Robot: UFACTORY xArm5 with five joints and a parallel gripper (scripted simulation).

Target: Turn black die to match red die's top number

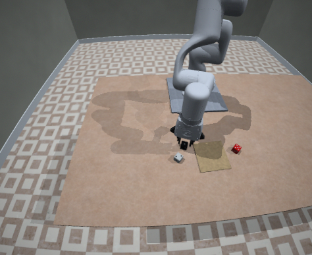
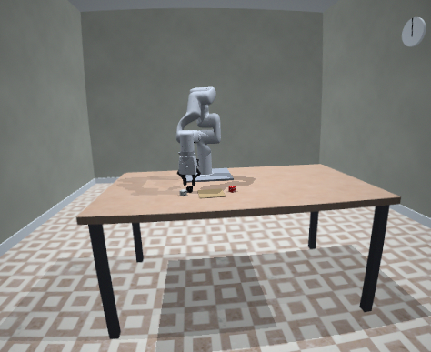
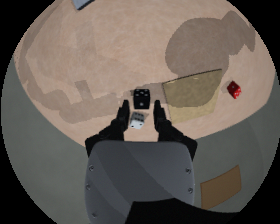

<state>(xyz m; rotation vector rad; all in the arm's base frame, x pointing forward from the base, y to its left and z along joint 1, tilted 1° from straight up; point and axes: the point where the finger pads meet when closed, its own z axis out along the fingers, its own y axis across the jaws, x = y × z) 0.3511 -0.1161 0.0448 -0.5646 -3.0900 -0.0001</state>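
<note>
My gripper is now 40 mm above the black die. The rest, counted from my hand: grey die 60 mm ahead, 40 mm to the right, 40 mm below; red die 240 mm to the left, 40 mm below, 40 mm ahead; tan mat 120 mm to the left, 60 mm ahead, 50 mm below.
</note>
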